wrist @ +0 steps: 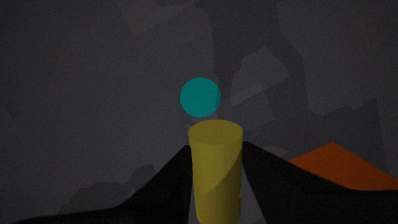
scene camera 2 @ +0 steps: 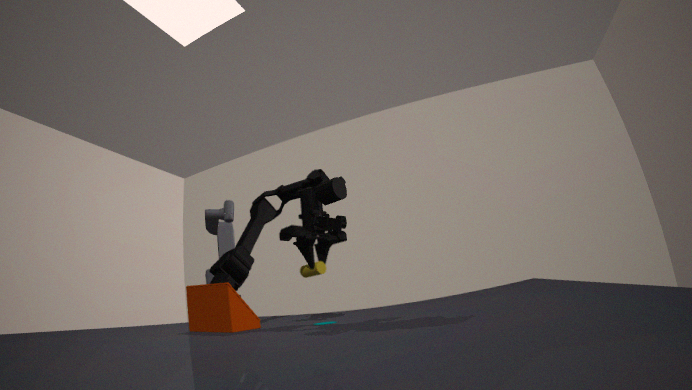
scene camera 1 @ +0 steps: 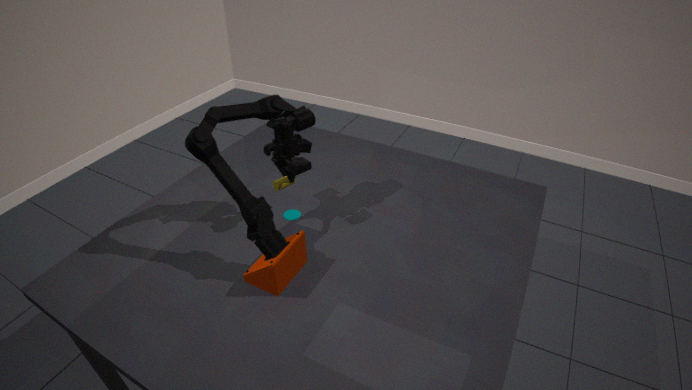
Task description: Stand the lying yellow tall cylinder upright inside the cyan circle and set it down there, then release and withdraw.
my gripper: holds a yellow tall cylinder
